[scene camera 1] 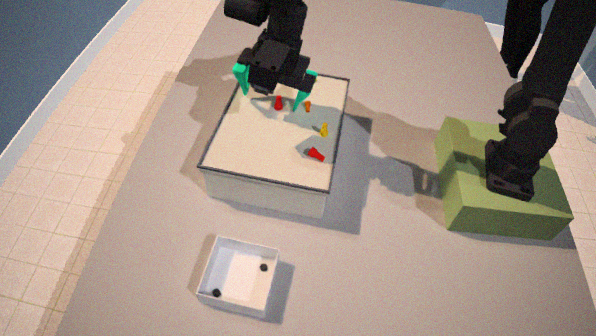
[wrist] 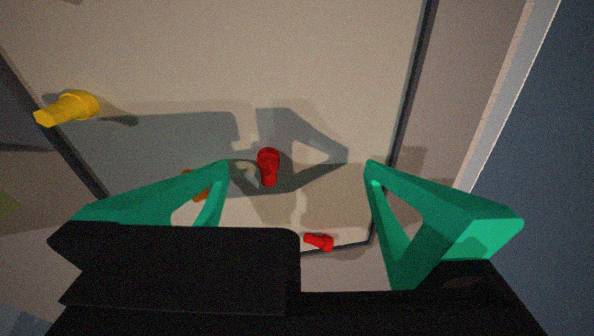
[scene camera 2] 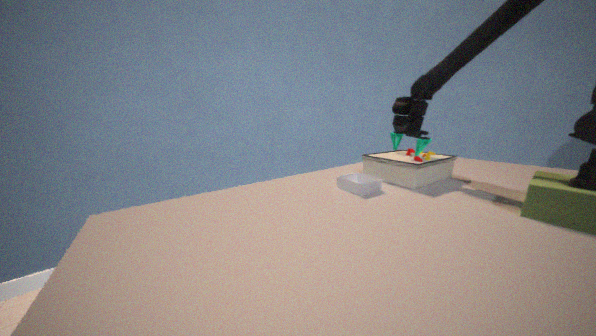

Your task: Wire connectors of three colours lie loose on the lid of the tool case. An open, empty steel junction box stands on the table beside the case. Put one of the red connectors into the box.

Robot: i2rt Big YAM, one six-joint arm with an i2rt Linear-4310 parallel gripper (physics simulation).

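Places are measured from the arm's base along level axes (x ahead, y left, z up), in millimetres.
Where they show: gripper, between the fingertips: (scene camera 1: 269, 101) (wrist: 296, 167) (scene camera 2: 405, 152); arm's base, origin of its link: (scene camera 1: 506, 171).
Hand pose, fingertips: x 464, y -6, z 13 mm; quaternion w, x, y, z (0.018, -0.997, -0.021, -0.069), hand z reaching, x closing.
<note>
Each offset is from my fingertips to the centre of the thing. "*": to the spot under its first point.
My gripper (scene camera 1: 270, 102) (scene camera 2: 407, 152) (wrist: 296, 167) is open and empty, with its green fingertips above the tool case @(dx -30, dy +29, dz -47 mm) (scene camera 1: 265, 195) (scene camera 2: 387, 171) (wrist: 310, 55). A red connector @(dx -19, dy +5, dz +7 mm) (scene camera 1: 278, 103) (scene camera 2: 410, 152) (wrist: 268, 166) is on the lid below the gap, nearer the left finger in the wrist view. A second red connector @(dx -119, dy +101, dz +0 mm) (scene camera 1: 316, 154) (scene camera 2: 418, 159) lies near the lid's front right. A third red connector @(dx +25, dy -88, dz +0 mm) (wrist: 320, 241) lies by the far edge. A yellow connector @(dx -117, dy +43, dz +6 mm) (scene camera 1: 324, 129) (wrist: 75, 107) and an orange one @(dx -71, dy -13, dz -2 mm) (scene camera 1: 307, 106) (wrist: 201, 195) are also there, the orange partly behind a finger in the wrist view. The steel junction box @(dx -63, dy +315, dz -73 mm) (scene camera 1: 218, 265) (scene camera 2: 359, 186) is open and empty.
The arm's base stands on a green block (scene camera 1: 510, 220) (scene camera 2: 555, 205), right of the case. The junction box stands in front of the case, apart from it. The lid has a dark edge @(* dx -55, dy +176, dz -3 mm) (scene camera 1: 265, 179). The upper arm reaches over the table from the right.
</note>
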